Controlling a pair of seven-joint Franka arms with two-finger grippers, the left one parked.
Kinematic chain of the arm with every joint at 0, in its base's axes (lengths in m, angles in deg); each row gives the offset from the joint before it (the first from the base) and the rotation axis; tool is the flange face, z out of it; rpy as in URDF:
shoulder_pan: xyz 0 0 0.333 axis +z
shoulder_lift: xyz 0 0 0 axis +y
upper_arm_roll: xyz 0 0 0.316 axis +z
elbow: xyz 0.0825 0 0 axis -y
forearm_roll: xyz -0.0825 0 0.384 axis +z
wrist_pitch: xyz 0 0 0 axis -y
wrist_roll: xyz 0.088 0 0 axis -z
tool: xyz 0 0 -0.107 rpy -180 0 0
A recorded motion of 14 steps. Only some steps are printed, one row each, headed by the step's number.
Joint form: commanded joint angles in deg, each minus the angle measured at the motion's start. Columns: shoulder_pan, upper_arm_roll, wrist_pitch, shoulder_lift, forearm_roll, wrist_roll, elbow.
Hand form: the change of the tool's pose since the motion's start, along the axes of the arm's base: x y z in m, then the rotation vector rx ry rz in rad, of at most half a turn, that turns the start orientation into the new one. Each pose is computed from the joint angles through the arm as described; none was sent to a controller.
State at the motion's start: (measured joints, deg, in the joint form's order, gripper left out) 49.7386 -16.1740 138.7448 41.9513 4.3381 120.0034 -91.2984
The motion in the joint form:
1: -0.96 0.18 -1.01 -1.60 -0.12 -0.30 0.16
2: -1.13 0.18 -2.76 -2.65 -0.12 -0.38 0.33
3: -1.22 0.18 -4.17 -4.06 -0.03 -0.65 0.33
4: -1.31 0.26 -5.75 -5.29 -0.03 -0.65 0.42
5: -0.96 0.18 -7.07 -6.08 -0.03 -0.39 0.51
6: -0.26 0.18 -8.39 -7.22 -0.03 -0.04 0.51
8: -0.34 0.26 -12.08 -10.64 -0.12 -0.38 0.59
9: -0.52 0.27 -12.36 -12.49 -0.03 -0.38 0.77
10: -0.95 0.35 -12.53 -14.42 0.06 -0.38 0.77
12: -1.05 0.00 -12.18 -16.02 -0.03 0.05 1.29
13: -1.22 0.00 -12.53 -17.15 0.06 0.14 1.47
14: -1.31 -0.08 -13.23 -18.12 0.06 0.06 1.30
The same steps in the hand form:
1: 0.0068 -0.0066 0.0184 0.0120 -0.0050 -0.0096
2: 0.0073 -0.0085 0.0293 0.0104 0.0058 -0.0144
3: 0.0073 -0.0096 0.0438 0.0157 0.0107 -0.0151
4: 0.0064 -0.0103 0.0564 0.0183 0.0189 -0.0183
5: 0.0034 -0.0081 0.0645 0.0171 0.0269 -0.0200
6: -0.0029 -0.0019 0.0759 0.0203 0.0330 -0.0161
8: -0.0071 -0.0052 0.1109 0.0293 0.0465 -0.0150
9: -0.0062 -0.0070 0.1338 0.0544 0.0279 -0.0179
10: -0.0047 -0.0117 0.1563 0.0801 0.0096 -0.0242
12: -0.0016 -0.0154 0.1808 0.1082 -0.0240 -0.0351
13: -0.0016 -0.0181 0.1951 0.1232 -0.0336 -0.0399
14: -0.0027 -0.0219 0.2038 0.1270 -0.0326 -0.0424

